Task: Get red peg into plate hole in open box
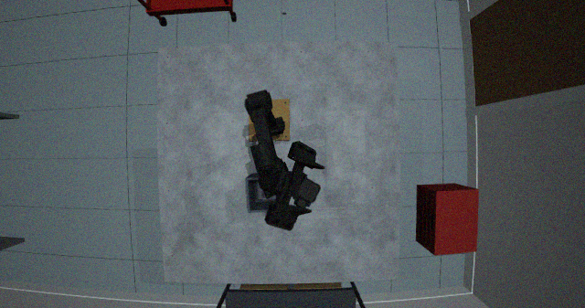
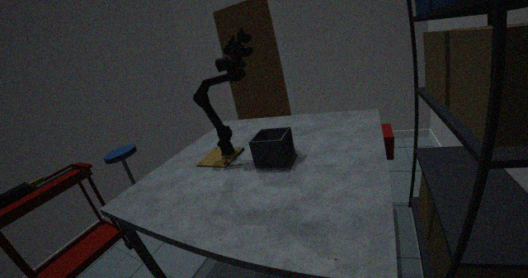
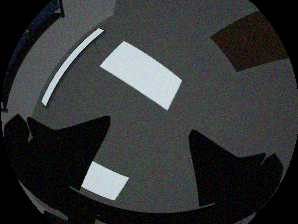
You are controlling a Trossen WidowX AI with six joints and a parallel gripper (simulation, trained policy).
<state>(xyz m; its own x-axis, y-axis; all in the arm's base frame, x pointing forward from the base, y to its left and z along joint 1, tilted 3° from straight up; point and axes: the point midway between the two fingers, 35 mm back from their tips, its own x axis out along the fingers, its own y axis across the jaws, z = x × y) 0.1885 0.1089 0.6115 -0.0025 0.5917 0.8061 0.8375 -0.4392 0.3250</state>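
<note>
My gripper tip is now 62 cm above the red peg and 1 cm past it. Also, from my gripper tip: grey plate (61 cm below, 19 cm to the right, 12 cm ahead).
</note>
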